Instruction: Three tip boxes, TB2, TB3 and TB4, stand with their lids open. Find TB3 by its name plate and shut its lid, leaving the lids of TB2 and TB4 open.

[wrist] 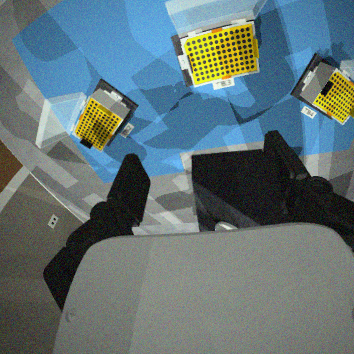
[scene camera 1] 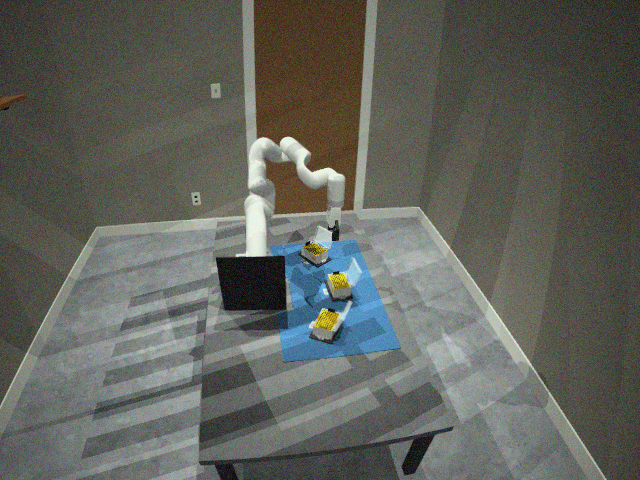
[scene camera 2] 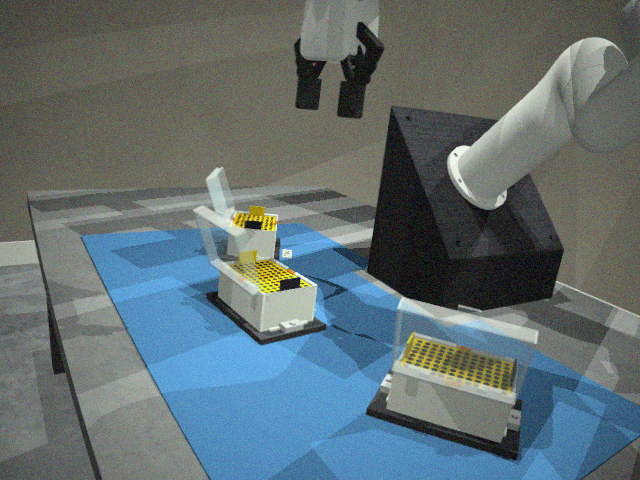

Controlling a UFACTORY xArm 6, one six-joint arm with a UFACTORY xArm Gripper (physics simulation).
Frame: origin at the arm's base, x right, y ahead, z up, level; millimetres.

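Seen in the pictures: gripper, fingertip midpoint: (wrist: 200, 158) (scene camera 1: 333, 235) (scene camera 2: 326, 113); arm's base, origin of the base link: (scene camera 1: 256, 262) (scene camera 2: 475, 178).
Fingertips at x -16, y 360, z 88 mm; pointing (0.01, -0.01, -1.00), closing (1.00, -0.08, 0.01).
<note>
Offsets run from my fingertips to a thing's top centre. "*": to the spot under its first point. Level surfaces: height alone.
TB3 {dx +58, dy +25, dz -212 mm} (scene camera 1: 338, 282) (scene camera 2: 269, 275) (wrist: 220, 55) is the middle box; its name plate {* dx +58, dy -43, dz -285 mm} (wrist: 223, 83) reads TB3. Its clear lid {* dx +62, dy +98, dz -185 mm} (scene camera 1: 354, 272) (wrist: 215, 14) stands open. TB2 {dx -235, dy -26, dz -212 mm} (scene camera 1: 314, 252) (scene camera 2: 449, 403) (wrist: 97, 122) is farthest in scene camera 1, its lid {* dx -274, dy +37, dz -183 mm} (scene camera 1: 324, 236) (wrist: 60, 119) open; its plate is too small to read. TB4 {dx +302, dy -101, dz -212 mm} (scene camera 1: 326, 321) (scene camera 2: 266, 243) (wrist: 339, 97) is nearest there, its lid {dx +340, dy -46, dz -133 mm} (scene camera 1: 345, 312) (scene camera 2: 219, 191) open. My gripper (scene camera 1: 334, 232) (scene camera 2: 329, 99) (wrist: 200, 158) is open and empty, raised above the boxes, touching none.
The boxes stand on a blue mat {dz -286 mm} (scene camera 1: 361, 338) (scene camera 2: 206, 392) on the table {dz -290 mm} (scene camera 1: 320, 413). The black wedge-shaped arm base (scene camera 1: 252, 283) (scene camera 2: 413, 217) (wrist: 230, 175) stands beside the mat, on the side away from TB3's lid. The table edge runs past the lid side of the mat.
</note>
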